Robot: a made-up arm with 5 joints. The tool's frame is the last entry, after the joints. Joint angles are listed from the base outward. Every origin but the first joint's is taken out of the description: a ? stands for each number. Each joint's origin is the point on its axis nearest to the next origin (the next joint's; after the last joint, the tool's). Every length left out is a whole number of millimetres.
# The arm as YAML. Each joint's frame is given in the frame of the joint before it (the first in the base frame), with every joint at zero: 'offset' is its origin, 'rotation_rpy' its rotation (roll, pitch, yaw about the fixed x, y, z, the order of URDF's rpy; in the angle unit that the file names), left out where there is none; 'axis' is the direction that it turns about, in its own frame. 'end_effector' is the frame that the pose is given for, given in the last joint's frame.
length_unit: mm
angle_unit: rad
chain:
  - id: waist
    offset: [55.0, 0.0, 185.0]
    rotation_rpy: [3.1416, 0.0, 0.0]
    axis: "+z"
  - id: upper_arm
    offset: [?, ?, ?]
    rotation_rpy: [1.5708, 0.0, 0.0]
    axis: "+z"
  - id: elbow
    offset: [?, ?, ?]
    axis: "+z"
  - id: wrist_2
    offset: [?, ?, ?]
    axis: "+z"
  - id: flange
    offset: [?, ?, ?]
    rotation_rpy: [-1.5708, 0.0, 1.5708]
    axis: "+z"
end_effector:
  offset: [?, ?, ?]
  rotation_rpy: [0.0, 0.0, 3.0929]
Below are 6 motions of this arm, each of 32 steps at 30 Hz.
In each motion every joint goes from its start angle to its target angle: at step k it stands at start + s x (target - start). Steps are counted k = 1, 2, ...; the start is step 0. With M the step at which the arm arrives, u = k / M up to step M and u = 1 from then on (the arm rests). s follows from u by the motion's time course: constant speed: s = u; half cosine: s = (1 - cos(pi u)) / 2; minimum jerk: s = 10 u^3 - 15 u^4 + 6 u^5.
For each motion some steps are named. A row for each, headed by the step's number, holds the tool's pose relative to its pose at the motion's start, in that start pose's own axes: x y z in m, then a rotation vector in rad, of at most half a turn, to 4 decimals.
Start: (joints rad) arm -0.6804 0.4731 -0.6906 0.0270 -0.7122
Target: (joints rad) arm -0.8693 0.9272 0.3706 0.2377 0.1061
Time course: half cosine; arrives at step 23
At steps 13, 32:
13: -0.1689 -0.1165 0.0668 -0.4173 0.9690 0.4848
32: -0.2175 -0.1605 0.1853 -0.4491 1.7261 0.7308

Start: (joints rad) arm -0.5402 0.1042 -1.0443 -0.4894 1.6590
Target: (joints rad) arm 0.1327 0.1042 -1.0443 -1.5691 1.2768
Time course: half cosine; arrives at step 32
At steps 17, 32:
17: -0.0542 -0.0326 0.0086 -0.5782 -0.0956 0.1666
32: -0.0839 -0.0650 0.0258 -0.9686 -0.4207 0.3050

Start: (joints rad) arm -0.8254 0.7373 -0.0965 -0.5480 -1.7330
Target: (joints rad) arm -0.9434 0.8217 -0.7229 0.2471 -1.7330
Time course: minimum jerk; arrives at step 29
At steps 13, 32:
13: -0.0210 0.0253 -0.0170 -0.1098 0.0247 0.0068
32: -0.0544 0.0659 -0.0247 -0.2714 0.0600 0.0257

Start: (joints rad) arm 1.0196 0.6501 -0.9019 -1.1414 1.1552
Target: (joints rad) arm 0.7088 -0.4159 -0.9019 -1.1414 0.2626
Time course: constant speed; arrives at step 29
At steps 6, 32:
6: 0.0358 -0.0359 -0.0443 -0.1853 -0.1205 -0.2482
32: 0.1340 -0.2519 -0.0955 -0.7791 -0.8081 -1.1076

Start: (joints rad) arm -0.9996 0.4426 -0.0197 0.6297 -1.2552
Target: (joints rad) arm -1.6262 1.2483 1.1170 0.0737 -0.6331
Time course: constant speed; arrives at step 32
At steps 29, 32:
29: -0.0845 -0.2922 0.0132 -1.1216 0.6045 1.0903
32: -0.0722 -0.3077 0.0386 -1.2464 0.6647 1.1872

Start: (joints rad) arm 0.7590 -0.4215 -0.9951 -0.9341 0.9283
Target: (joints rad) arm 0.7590 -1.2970 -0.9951 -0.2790 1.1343
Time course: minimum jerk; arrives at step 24
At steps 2, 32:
2: 0.0006 -0.0007 -0.0009 -0.0009 -0.0007 0.0010
32: 0.1447 -0.1749 -0.0795 -0.1837 -0.1225 0.2052

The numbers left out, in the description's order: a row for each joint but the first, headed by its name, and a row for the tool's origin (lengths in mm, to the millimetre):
upper_arm: 32.0 7.0 0.0
elbow: 24.0 -96.0 0.0
wrist_2: 178.0 -7.0 0.0
flange: 40.0 0.0 0.0
tool: 0.0 0.0 0.0

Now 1 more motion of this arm.
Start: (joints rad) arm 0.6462 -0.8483 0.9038 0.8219 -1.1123
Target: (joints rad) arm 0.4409 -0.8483 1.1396 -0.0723 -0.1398
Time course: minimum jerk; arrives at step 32
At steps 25, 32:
25: -0.0355 0.0077 -0.0180 0.5416 -0.3701 0.9748
32: -0.0385 0.0077 -0.0184 0.5759 -0.4203 1.0421

